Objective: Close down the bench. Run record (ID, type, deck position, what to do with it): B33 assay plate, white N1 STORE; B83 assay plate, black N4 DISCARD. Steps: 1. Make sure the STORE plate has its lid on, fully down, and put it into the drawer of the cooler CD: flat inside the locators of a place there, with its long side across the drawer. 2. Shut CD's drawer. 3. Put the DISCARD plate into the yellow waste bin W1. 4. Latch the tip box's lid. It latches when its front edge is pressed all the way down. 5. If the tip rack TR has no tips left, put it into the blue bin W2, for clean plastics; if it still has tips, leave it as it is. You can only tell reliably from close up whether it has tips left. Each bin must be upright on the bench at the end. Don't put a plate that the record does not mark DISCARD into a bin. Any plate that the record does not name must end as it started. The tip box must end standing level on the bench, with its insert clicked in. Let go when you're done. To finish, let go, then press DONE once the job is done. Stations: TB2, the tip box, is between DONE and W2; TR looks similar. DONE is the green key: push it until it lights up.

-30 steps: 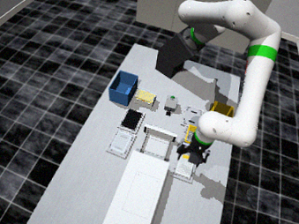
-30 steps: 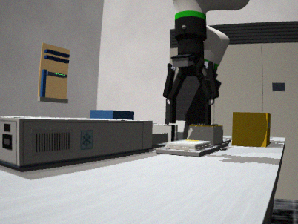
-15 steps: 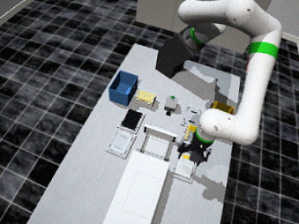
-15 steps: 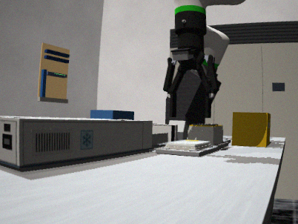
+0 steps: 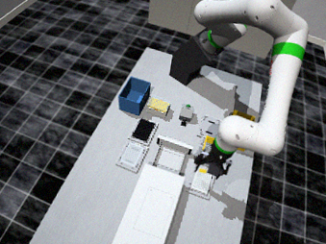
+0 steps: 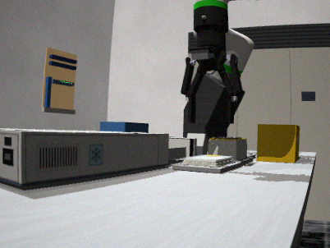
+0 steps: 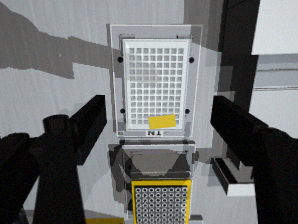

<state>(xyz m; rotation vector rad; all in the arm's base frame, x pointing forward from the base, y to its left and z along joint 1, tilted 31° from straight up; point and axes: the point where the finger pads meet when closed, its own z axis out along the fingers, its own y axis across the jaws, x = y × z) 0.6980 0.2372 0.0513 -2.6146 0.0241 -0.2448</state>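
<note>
The clear plate lid is 110 mm below my hand. From my hand the other things lie so: yellow-topped tip holder (180 mm behind, 80 mm below, 20 mm to the right); cooler drawer (190 mm to the right, 100 mm below); white plate (120 mm below).
</note>
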